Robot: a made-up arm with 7 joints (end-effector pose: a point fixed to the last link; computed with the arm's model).
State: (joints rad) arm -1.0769 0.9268 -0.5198 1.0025 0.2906 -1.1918 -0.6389
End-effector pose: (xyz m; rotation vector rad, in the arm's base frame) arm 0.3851 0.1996 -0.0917 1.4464 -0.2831 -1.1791
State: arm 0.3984 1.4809 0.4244 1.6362 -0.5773 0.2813 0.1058
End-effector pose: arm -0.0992 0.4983 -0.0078 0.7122 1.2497 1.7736
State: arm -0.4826 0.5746 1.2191 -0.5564 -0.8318 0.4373 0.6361
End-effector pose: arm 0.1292 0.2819 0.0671 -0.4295 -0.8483 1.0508
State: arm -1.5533 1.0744 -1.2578 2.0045 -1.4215 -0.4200 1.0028
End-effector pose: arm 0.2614 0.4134 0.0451 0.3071 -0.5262 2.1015
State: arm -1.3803 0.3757 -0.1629 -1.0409 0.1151 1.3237 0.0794
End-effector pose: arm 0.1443 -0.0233 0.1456 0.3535 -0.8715 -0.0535
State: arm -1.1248 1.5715 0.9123 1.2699 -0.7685 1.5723 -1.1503
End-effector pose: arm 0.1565 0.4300 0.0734 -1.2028 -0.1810 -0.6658
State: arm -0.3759 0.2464 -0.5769 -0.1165 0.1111 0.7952 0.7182
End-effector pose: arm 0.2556 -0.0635 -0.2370 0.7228 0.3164 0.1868
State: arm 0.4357 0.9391 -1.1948 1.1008 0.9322 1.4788 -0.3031
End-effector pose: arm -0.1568 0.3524 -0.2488 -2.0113 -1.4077 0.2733
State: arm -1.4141 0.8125 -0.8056 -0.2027 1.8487 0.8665 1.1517
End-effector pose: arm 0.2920 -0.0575 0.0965 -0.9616 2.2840 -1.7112
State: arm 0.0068 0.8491 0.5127 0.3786 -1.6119 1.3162 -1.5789
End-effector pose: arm 0.1727 0.3107 -0.2019 -1.6213 0.0204 -1.2105
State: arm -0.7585 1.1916 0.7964 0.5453 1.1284 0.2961 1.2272
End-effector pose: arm 0.2035 0.4106 0.1106 1.6603 -0.7062 2.3560
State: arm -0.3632 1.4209 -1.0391 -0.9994 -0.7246 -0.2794 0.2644
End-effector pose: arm 0.1079 -0.0033 -0.1182 -0.0271 0.0656 -1.0598
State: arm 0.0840 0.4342 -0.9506 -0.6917 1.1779 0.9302 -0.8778
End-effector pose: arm 0.1172 -0.0612 -0.1869 1.0820 0.6585 -1.0254
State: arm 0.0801 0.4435 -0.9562 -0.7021 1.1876 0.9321 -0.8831
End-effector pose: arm 0.1167 -0.0606 -0.1845 1.0928 0.6498 -1.0252
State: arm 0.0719 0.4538 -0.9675 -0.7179 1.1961 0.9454 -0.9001
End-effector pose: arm 0.1159 -0.0604 -0.1809 1.0961 0.6486 -1.0324
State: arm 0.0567 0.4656 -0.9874 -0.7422 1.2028 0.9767 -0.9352
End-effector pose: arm 0.1146 -0.0603 -0.1752 1.0872 0.6587 -1.0510
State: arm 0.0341 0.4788 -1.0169 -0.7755 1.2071 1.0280 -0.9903
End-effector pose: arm 0.1126 -0.0604 -0.1675 1.0631 0.6824 -1.0839
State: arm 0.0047 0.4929 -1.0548 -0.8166 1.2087 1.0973 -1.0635
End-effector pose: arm 0.1098 -0.0602 -0.1584 1.0230 0.7185 -1.1317
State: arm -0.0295 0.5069 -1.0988 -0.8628 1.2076 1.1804 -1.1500
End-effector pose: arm 0.1062 -0.0595 -0.1487 0.9677 0.7647 -1.1934
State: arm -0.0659 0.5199 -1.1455 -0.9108 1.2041 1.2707 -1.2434
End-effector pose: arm 0.1019 -0.0581 -0.1393 0.9007 0.8170 -1.2656
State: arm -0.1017 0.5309 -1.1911 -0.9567 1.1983 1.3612 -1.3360
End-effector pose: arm 0.0974 -0.0561 -0.1310 0.8274 0.8712 -1.3424
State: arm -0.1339 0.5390 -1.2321 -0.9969 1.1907 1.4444 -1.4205
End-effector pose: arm 0.0933 -0.0539 -0.1243 0.7544 0.9227 -1.4170
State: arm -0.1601 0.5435 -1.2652 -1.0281 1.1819 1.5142 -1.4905
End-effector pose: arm 0.0898 -0.0519 -0.1196 0.6888 0.9677 -1.4816
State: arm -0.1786 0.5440 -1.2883 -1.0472 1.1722 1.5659 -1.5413
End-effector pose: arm 0.0873 -0.0507 -0.1170 0.6370 1.0042 -1.5304
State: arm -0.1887 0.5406 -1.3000 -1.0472 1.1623 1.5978 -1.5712
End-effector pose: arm 0.0863 -0.0510 -0.1177 0.6052 1.0369 -1.5573
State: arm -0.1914 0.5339 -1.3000 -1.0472 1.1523 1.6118 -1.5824
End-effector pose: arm 0.0863 -0.0514 -0.1178 0.5837 1.0492 -1.5695
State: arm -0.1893 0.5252 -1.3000 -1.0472 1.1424 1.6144 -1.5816
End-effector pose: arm 0.0859 -0.0524 -0.1178 0.5699 1.0502 -1.5797
